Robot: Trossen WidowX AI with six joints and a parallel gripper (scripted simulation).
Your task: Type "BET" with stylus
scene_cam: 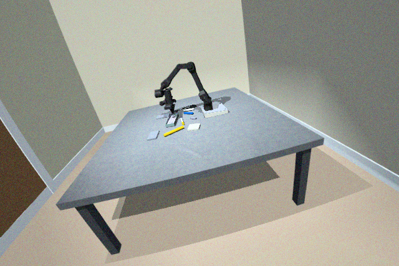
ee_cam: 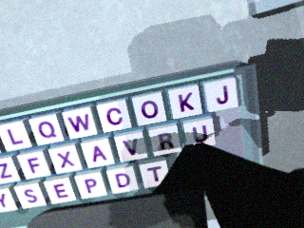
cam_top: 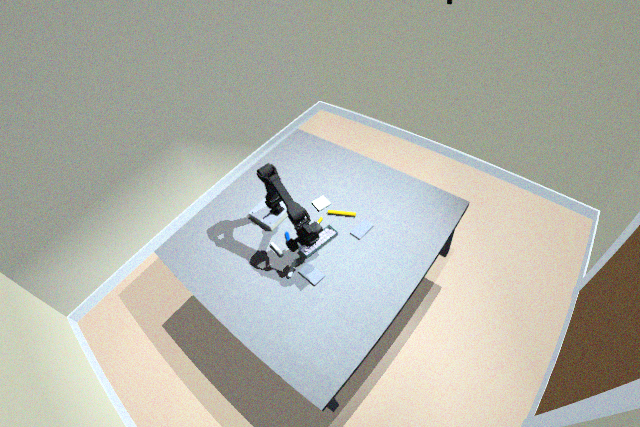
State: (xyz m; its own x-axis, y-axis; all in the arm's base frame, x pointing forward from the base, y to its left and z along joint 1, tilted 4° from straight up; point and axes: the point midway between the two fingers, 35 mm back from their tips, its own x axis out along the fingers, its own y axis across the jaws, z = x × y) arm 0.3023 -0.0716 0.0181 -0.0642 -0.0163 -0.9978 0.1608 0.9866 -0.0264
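My gripper tip is 10 cm past the stylus, 4 cm to the left of it and 3 cm above it. The rest, counted from my gripper tip: grey stylus tip (8 cm behind, 5 cm to the right, 3 cm below); then flat grey pad (26 cm to the left, 14 cm ahead, 4 cm below); then yellow marker (28 cm to the left, 3 cm below, 1 cm behind).
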